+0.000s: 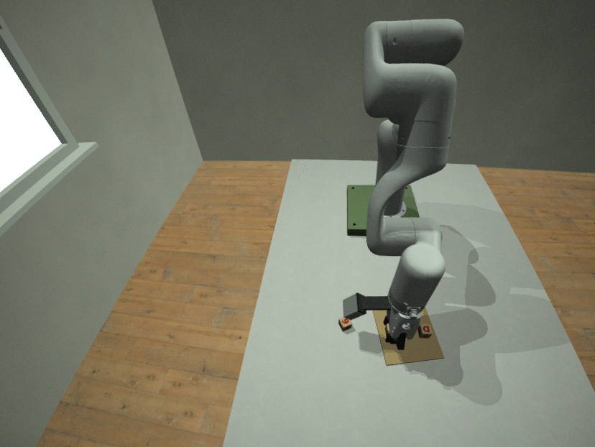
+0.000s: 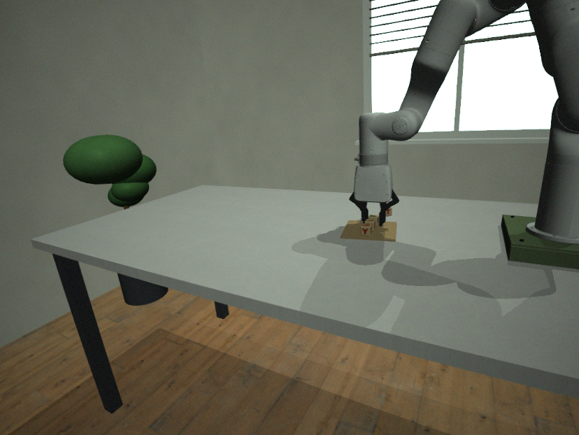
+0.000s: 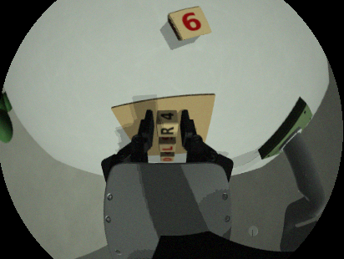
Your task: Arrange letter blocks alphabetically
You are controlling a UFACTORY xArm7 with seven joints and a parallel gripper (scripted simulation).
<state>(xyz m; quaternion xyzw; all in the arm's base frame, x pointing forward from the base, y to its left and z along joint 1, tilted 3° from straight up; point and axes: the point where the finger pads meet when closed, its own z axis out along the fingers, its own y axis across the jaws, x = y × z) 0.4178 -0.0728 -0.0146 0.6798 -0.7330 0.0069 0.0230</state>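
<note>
My gripper is now 40 mm to the right of the tan mat and 20 mm above it.
</note>
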